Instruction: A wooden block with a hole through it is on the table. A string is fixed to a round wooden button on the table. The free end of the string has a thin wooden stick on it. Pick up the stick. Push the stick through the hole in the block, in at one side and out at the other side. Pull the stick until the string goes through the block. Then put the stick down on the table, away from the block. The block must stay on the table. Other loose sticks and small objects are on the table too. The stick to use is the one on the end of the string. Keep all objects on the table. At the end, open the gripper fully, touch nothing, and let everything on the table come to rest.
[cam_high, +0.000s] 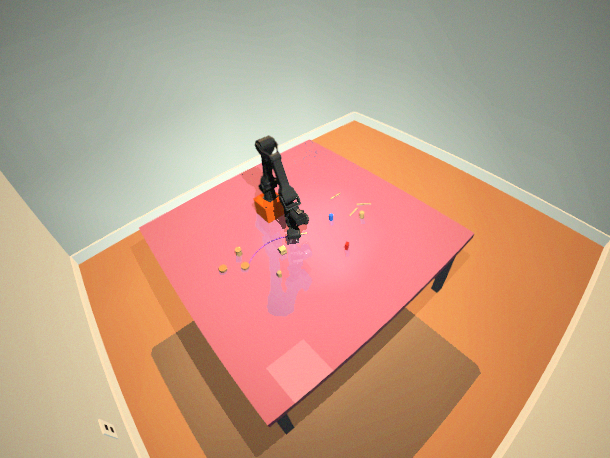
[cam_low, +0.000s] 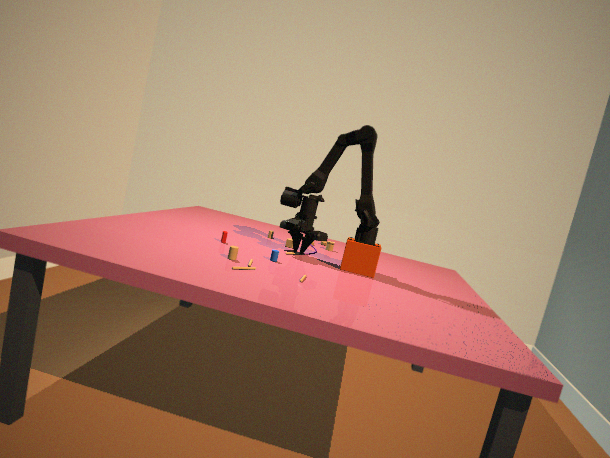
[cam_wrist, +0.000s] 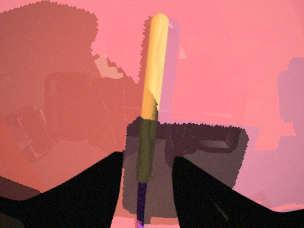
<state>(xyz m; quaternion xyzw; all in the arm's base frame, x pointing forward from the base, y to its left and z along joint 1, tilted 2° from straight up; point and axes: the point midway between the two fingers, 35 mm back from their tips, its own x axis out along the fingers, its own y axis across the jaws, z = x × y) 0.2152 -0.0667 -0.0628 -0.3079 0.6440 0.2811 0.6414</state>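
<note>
My gripper tip is 11 cm to the left of the wooden block, 3 cm short of it and 1 cm below it. From my gripper tip the other things lie so: blue peg (21 cm to the left, 8 cm ahead, 1 cm above); then thin wooden stick (1 cm to the left, 1 cm ahead); then red peg (26 cm ahead, 9 cm to the left, 2 cm above).
</note>
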